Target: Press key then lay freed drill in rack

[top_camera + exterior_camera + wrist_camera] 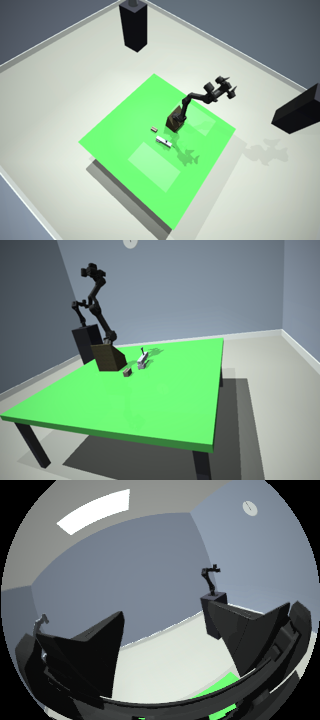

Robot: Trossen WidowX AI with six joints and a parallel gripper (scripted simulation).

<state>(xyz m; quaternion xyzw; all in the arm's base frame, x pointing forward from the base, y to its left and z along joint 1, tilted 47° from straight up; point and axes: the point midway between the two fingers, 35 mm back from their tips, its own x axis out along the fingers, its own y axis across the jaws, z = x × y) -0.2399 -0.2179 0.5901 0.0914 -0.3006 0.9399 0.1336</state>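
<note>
Now: gripper tip 46 cm short of the yellow drill, 26 cm to the left of it and 73 cm above it. Round my gripper tip: grey block 46 cm ahead, 24 cm to the right, 74 cm below; rack 40 cm ahead, 41 cm to the right, 77 cm below.
</note>
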